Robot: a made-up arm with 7 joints.
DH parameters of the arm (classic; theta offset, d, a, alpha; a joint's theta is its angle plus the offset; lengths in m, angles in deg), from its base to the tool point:
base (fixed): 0 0.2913 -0.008 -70
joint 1: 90 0.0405 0.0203 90
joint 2: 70 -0.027 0.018 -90
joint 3: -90 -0.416 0.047 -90
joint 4: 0 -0.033 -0.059 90
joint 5: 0 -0.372 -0.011 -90
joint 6: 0 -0.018 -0.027 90
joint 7: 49.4 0 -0.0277 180
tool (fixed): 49.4 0.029 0 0
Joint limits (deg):
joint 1: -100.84..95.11
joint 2: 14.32..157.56
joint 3: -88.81..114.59
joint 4: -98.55..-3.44
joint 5: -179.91..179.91
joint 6: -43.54..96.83
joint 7: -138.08..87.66
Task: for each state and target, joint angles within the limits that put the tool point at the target. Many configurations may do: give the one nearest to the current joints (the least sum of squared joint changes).
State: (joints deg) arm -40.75 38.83 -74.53 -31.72 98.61 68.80 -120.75
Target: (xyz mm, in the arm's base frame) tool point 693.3 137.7 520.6
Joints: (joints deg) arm -95.72 54.79 -49.89 -53.67 102.57 73.11 -118.78
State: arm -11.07 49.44 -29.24 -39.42 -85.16 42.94 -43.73
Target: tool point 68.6 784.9 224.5
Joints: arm 12.29 89.75 -25.85 -35.65 -90.93 66.54 -47.01
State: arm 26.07 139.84 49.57 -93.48 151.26 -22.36 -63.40
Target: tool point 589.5 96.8 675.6
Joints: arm 36.73 154.11 51.36 -69.93 150.17 -29.70 -64.18
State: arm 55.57 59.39 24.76 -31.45 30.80 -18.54 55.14
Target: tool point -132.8 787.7 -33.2
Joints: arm 31.62 65.09 26.85 -30.74 29.00 -19.57 51.85
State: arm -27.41 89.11 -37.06 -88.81 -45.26 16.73 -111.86
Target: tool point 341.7 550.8 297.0
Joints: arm -17.55 114.92 -48.01 -98.13 -46.88 22.16 -112.28
